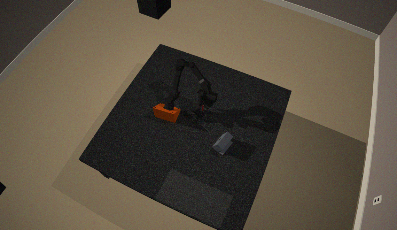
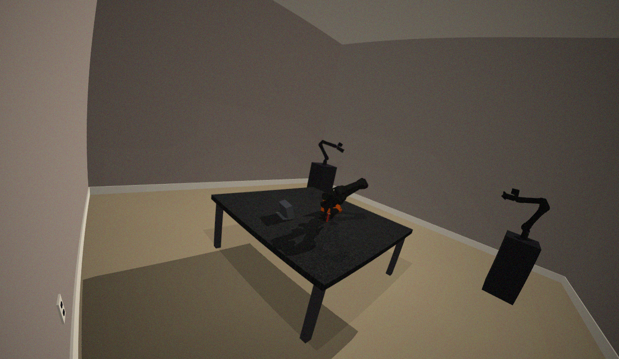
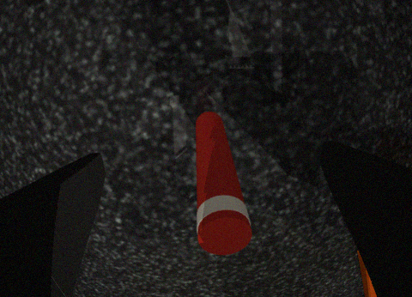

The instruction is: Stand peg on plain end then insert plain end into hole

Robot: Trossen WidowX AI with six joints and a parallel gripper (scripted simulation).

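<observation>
Right now the grey sloped panel is 270 mm ahead of my gripper tip, 190 mm to the right of it and 10 mm above it. From my gripper tip the other things lie so: red peg (20 mm above).
</observation>
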